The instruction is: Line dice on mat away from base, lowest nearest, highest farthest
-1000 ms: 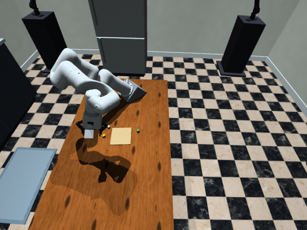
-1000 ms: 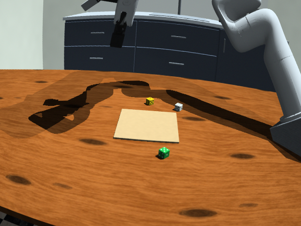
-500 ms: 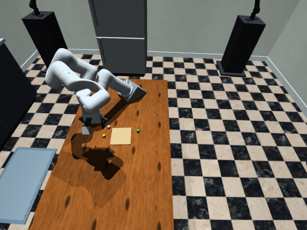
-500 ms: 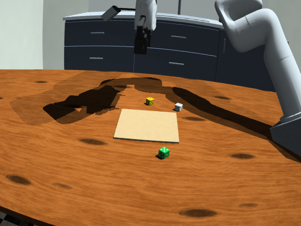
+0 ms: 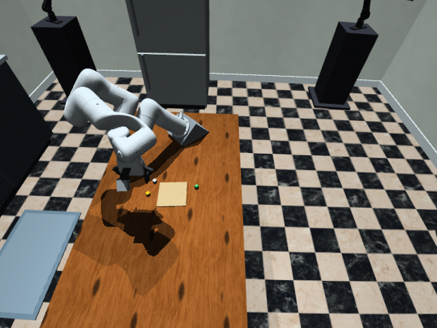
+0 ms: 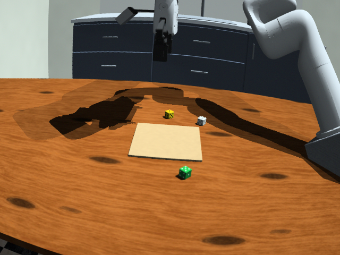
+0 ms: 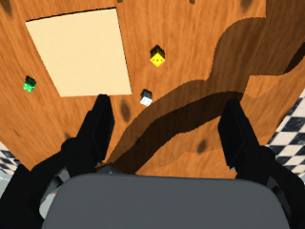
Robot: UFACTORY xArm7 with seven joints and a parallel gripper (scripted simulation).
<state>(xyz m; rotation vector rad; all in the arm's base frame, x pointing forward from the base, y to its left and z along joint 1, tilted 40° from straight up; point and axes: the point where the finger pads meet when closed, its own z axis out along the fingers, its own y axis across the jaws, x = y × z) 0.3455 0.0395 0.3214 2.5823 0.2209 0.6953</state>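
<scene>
Now: the yellow die 15 cm below my hand, 3 cm behind it and 1 cm to the left of it. From my hand the other things lie so: white die: 15 cm below, 11 cm behind, 3 cm to the left; then tan mat: 16 cm below, 13 cm to the left, 4 cm behind; then green die: 25 cm to the left, 15 cm below, 9 cm behind.
</scene>
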